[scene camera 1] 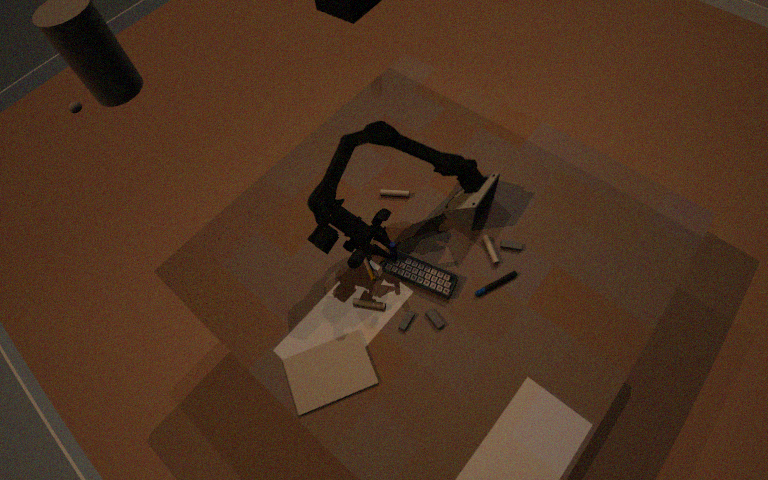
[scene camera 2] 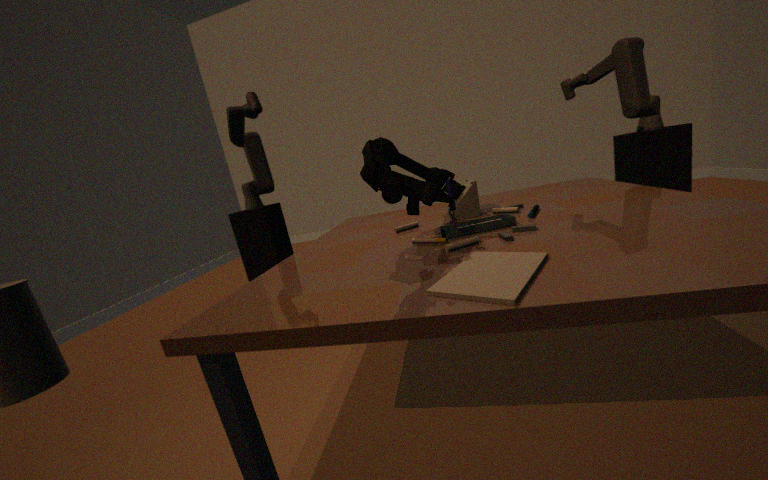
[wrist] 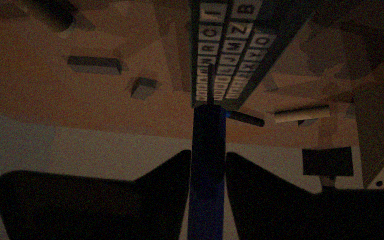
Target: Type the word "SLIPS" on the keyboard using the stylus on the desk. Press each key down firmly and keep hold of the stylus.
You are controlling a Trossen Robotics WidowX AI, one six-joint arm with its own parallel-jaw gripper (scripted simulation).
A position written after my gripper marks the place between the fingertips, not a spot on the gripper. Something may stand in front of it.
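Note:
Scene camera 1 shows a pale pad (scene camera 1: pixel 324 374) and my gripper (scene camera 1: pixel 393 255). Both my gripper (scene camera 2: pixel 451 201) and the pale pad (scene camera 2: pixel 497 277) appear in scene camera 2. The wrist view shows my gripper (wrist: pixel 208 159); in the wrist view the pale pad is out of frame.

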